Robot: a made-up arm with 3 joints. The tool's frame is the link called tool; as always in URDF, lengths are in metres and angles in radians. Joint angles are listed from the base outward. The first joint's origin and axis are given. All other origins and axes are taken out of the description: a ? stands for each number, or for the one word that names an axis. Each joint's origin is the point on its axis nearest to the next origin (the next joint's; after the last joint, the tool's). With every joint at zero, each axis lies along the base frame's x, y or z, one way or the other. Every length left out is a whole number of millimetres.
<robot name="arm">
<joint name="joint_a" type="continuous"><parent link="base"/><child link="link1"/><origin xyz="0 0 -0.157"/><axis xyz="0 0 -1"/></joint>
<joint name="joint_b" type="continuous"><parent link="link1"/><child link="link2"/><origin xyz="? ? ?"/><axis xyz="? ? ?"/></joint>
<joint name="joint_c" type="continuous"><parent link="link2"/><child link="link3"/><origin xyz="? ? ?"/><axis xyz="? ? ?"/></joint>
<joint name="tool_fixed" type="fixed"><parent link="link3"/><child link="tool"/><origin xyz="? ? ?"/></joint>
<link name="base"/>
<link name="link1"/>
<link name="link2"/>
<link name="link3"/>
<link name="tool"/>
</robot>
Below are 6 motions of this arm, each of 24 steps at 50 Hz.
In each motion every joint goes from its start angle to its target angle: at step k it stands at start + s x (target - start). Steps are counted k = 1, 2, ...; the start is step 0. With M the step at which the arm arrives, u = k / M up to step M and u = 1 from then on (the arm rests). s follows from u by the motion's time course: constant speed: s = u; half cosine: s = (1 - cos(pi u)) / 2; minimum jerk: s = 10 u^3 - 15 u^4 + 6 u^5.
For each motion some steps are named. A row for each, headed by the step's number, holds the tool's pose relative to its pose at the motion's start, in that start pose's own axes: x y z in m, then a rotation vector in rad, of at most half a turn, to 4 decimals.
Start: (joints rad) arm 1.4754 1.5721 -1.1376
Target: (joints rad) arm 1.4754 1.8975 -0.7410
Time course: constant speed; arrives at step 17
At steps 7, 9, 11, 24:
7: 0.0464 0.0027 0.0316 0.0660 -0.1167 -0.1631
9: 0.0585 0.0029 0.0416 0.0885 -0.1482 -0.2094
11: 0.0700 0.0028 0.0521 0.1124 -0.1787 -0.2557
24: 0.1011 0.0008 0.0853 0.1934 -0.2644 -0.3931

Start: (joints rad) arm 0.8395 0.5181 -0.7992
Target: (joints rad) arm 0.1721 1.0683 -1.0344
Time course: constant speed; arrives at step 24
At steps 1, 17, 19, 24:
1: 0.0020 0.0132 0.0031 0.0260 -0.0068 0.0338
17: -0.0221 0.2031 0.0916 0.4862 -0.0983 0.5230
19: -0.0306 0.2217 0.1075 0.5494 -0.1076 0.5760
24: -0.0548 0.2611 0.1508 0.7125 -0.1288 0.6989

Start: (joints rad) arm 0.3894 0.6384 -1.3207
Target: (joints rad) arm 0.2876 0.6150 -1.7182
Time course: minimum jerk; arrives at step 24
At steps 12, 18, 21, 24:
12: -0.0193 0.0264 -0.0043 0.0281 0.0161 0.2398
18: -0.0375 0.0438 -0.0066 0.0524 0.0249 0.4301
21: -0.0417 0.0471 -0.0070 0.0579 0.0264 0.4721
24: -0.0425 0.0477 -0.0070 0.0590 0.0267 0.4798

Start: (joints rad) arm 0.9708 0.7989 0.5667
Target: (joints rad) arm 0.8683 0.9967 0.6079
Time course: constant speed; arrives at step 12
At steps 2, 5, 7, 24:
2: -0.0098 0.0085 0.0013 0.0210 0.0283 0.0048
5: -0.0245 0.0207 0.0039 0.0518 0.0715 0.0114
7: -0.0344 0.0286 0.0060 0.0718 0.1009 0.0152
24: -0.0590 0.0470 0.0128 0.1200 0.1763 0.0230

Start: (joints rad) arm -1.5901 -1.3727 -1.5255
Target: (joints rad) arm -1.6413 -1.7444 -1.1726
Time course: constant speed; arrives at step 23
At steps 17, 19, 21, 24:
17: -0.0755 -0.0430 -0.0406 -0.0856 0.2646 -0.2569
19: -0.0855 -0.0486 -0.0439 -0.1003 0.2944 -0.2873
21: -0.0957 -0.0543 -0.0468 -0.1160 0.3239 -0.3177
24: -0.1061 -0.0600 -0.0493 -0.1326 0.3530 -0.3481

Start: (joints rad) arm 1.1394 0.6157 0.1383
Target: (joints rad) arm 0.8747 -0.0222 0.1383
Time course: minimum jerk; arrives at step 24
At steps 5, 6, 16, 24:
5: -0.0023 -0.0102 -0.0089 -0.0421 0.0038 0.0141
6: -0.0036 -0.0165 -0.0140 -0.0675 0.0058 0.0229
16: -0.0084 -0.1370 -0.0687 -0.5077 0.0052 0.1975
24: -0.0015 -0.1735 -0.0723 -0.6389 -0.0094 0.2575

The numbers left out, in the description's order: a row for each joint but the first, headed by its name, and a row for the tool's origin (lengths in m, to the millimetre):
joint_b: xyz 0.141 -0.095 0, axis 1 0 0
joint_c: xyz 0 0.11 -0.312, axis 0 0 -1
tool: xyz 0.08 0.07 0

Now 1 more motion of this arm.
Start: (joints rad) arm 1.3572 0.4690 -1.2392
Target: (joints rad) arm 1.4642 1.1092 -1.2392
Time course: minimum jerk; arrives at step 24
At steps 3, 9, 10, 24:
3: 0.0030 0.0006 0.0022 0.0026 -0.0100 -0.0015
9: 0.0485 0.0087 0.0428 0.0426 -0.1717 -0.0250
10: 0.0600 0.0103 0.0553 0.0530 -0.2164 -0.0311
24: 0.1362 0.0162 0.1919 0.1352 -0.6299 -0.0767

